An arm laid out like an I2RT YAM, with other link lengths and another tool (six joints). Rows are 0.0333 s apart.
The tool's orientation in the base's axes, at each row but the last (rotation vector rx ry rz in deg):
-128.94 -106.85 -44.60
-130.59 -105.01 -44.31
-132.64 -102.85 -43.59
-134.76 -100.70 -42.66
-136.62 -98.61 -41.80
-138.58 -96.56 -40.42
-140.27 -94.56 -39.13
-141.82 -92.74 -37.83
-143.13 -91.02 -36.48
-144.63 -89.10 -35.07
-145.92 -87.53 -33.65
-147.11 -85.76 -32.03
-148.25 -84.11 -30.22
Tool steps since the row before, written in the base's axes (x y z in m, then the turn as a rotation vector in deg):
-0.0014 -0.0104 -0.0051 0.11 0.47 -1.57
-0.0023 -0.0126 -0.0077 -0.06 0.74 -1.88
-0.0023 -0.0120 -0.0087 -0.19 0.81 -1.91
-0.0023 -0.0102 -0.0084 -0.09 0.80 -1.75
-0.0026 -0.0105 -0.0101 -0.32 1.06 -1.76
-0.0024 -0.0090 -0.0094 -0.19 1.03 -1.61
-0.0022 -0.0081 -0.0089 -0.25 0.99 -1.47
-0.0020 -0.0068 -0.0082 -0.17 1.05 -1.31
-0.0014 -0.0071 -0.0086 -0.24 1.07 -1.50
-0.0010 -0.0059 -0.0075 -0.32 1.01 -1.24
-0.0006 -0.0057 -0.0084 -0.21 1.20 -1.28
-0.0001 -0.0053 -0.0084 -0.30 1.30 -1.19
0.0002 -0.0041 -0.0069 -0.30 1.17 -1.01
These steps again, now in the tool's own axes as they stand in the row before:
-0.0117 0.0000 -0.0002 -0.28 -0.37 1.58
-0.0149 -0.0006 0.0009 -0.21 -0.67 1.90
-0.0148 -0.0005 0.0022 -0.19 -0.81 1.91
-0.0131 -0.0005 0.0028 -0.10 -0.69 1.80
-0.0142 -0.0006 0.0043 0.06 -0.99 1.83
-0.0124 -0.0004 0.0045 0.14 -0.84 1.72
-0.0113 -0.0001 0.0046 0.14 -0.85 1.57
-0.0098 -0.0001 0.0046 0.29 -0.78 1.47
-0.0100 0.0008 0.0052 0.20 -0.88 1.62
-0.0083 0.0010 0.0048 0.22 -0.89 1.35
-0.0082 0.0014 0.0059 0.41 -0.89 1.47
-0.0075 0.0019 0.0063 0.49 -1.01 1.39
-0.0057 0.0019 0.0054 0.45 -0.93 1.19

